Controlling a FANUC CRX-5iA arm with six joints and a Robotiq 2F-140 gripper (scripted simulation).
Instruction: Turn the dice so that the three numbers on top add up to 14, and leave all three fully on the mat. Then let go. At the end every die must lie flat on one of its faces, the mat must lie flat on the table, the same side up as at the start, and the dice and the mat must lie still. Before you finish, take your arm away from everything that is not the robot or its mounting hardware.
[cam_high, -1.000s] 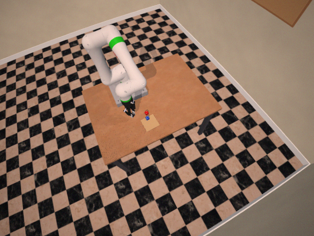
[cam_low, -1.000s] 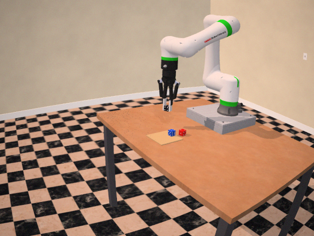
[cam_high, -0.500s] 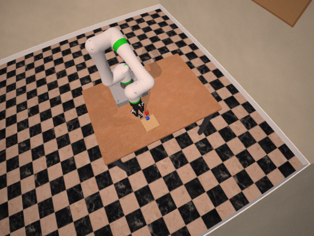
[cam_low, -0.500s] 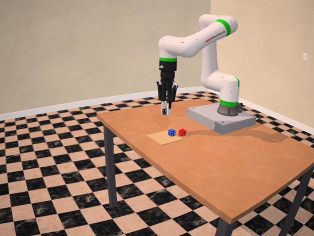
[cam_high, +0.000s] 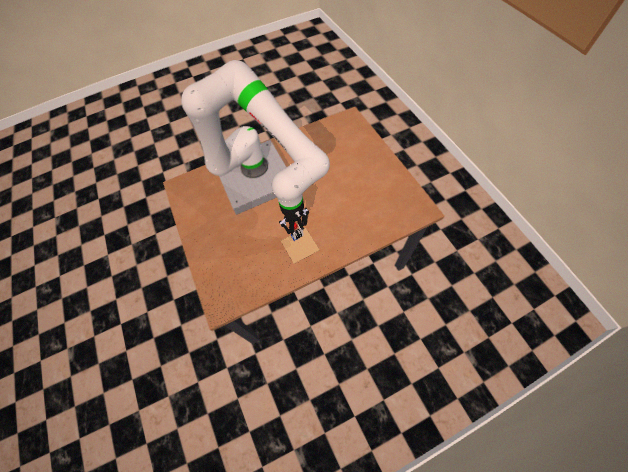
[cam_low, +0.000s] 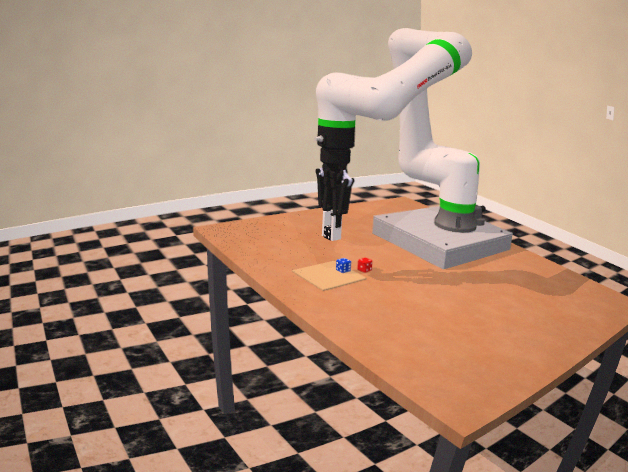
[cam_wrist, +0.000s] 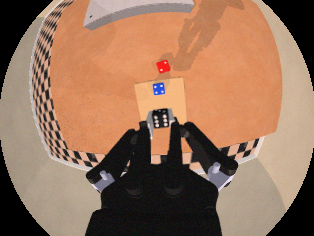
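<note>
My hand is 14 cm above the tan mat. Also, from my hand: blue die 12 cm below, 5 cm behind; then black die 2 cm below; then red die 12 cm below, 10 cm behind, 2 cm to the left.
</note>
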